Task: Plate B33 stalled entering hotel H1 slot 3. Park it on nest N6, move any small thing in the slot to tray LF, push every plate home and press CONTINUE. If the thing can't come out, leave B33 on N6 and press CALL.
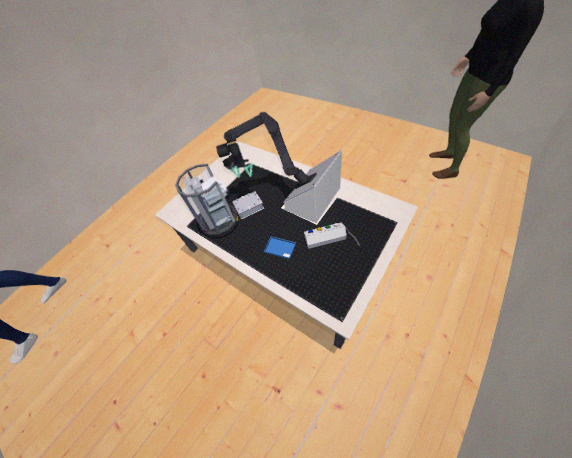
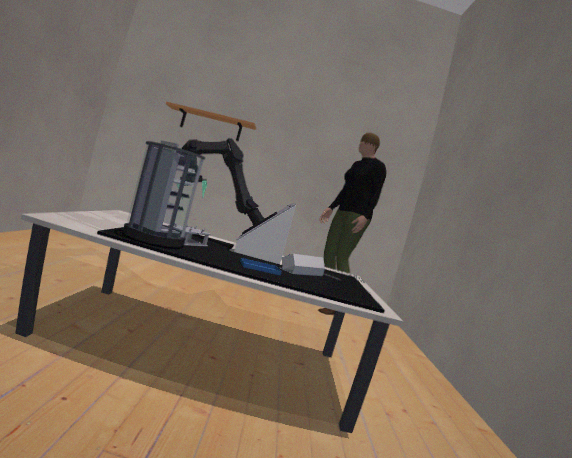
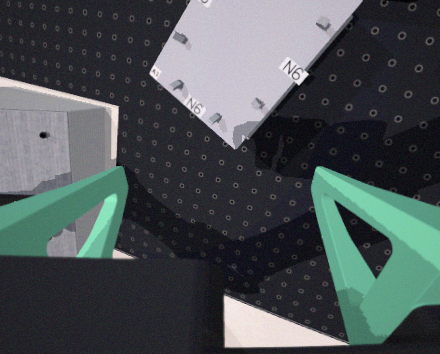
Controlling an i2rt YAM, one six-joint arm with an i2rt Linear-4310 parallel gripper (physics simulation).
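Frame: origin at the arm's base, x left, y back, z up, level; centimetres.
Where they show: gripper, fingertip midpoint: [image 1: 245, 176] [image 3: 219, 177]; arm's base at its link origin: [image 1: 305, 181] [image 2: 260, 223].
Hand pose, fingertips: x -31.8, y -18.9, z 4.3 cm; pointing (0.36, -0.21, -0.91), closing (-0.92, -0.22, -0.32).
Note:
Each offset is from my fingertips to the top centre of the thing. "spot": to the spot under its first point.
My gripper [image 1: 243, 171] [image 3: 219, 177] is open and empty, held high above the mat behind the nest and beside the hotel carousel. Nest N6 @[dx +4.4, dy -7.4, dz -11.8 cm] [image 1: 248, 203] [image 3: 250, 55] is a light grey block with small corner posts and bears no plate. The hotel carousel @[dx -4.4, dy -26.4, dz +20.5 cm] [image 1: 220, 232] [image 2: 155, 197] stands at the table's left end with several shelves; plate B33 and the contents of slot 3 cannot be told at this size. A blue tray @[dx +40.6, dy -20.3, dz -17.6 cm] [image 1: 280, 247] [image 2: 260, 266] lies on the mat; its label is unreadable. A white button box @[dx +57.8, dy -0.5, dz -11.0 cm] [image 1: 325, 236] [image 2: 303, 265] has coloured buttons on top.
A tall grey slanted panel [image 1: 317, 192] [image 2: 270, 235] stands near the arm's base, right of the nest. A cable @[spot: dx +71.8, dy +8.3, dz -18.7 cm] [image 1: 354, 237] runs from the button box. A person [image 1: 492, 60] [image 2: 366, 185] stands behind the table. Another person's legs [image 1: 27, 279] show at the left.

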